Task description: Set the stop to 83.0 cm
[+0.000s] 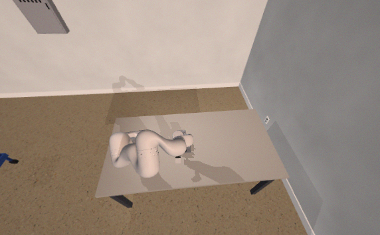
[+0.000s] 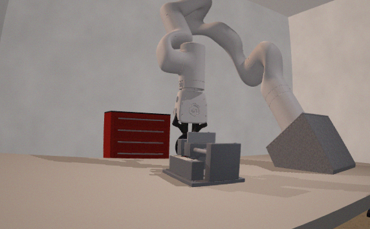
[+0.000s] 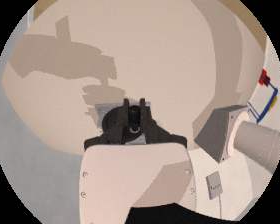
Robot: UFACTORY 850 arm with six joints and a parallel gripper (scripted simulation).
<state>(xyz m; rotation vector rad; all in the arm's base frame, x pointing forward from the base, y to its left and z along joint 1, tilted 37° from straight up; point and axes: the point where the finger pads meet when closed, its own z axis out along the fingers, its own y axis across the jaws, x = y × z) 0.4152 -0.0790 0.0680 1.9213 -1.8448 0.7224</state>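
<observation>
The handwheel lies 10 mm ahead of my hand, 20 mm to the left of it and 10 mm below it.
</observation>
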